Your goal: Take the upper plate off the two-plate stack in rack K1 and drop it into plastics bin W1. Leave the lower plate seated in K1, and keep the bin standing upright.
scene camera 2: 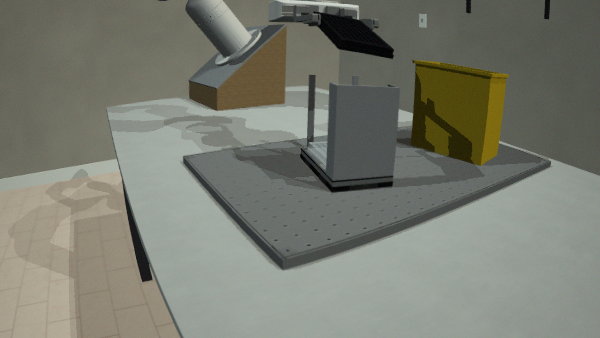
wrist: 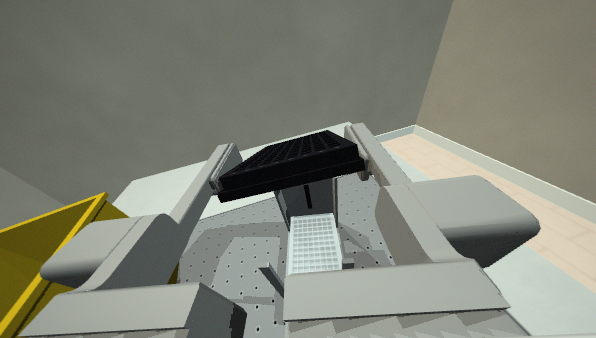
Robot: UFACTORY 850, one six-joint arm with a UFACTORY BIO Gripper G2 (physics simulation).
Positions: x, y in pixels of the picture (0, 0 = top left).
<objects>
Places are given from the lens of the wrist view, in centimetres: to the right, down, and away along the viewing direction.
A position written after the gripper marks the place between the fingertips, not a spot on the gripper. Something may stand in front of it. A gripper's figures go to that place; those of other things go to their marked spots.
gripper [wrist: 290, 143]: -1, -2, 13
black plate [wrist: 323, 155]: 1, -1, 9
pale plate [wrist: 314, 246]: 3, 13, 27
The marked spots on the black plate and the pale plate are 23 cm apart.
</objects>
